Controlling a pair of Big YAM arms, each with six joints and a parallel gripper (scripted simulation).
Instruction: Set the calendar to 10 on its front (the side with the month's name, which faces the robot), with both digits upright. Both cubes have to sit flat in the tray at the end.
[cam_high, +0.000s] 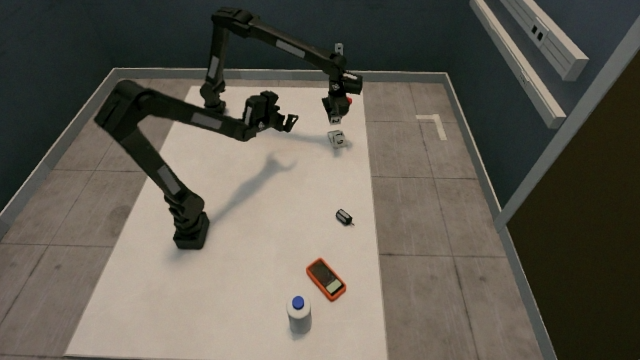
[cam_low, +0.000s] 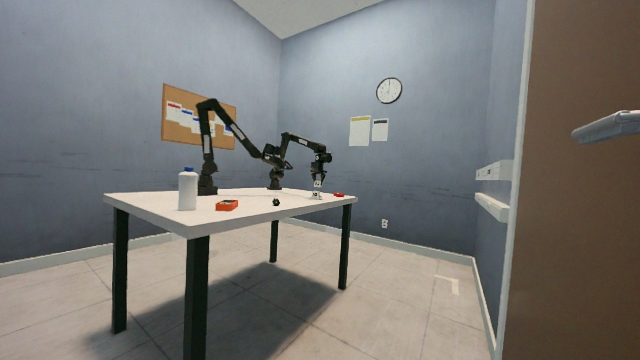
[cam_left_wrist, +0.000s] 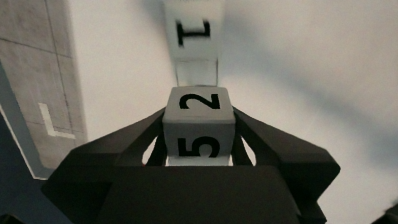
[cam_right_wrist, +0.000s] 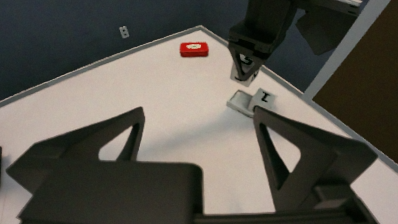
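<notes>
Right now my left hand is 8 cm short of the red box, 26 cm to the right of it and 9 cm above it. Round my left hand: black object (1 cm behind, 45 cm to the right, 8 cm below); then orange device (11 cm behind, 67 cm to the right, 9 cm below).
</notes>
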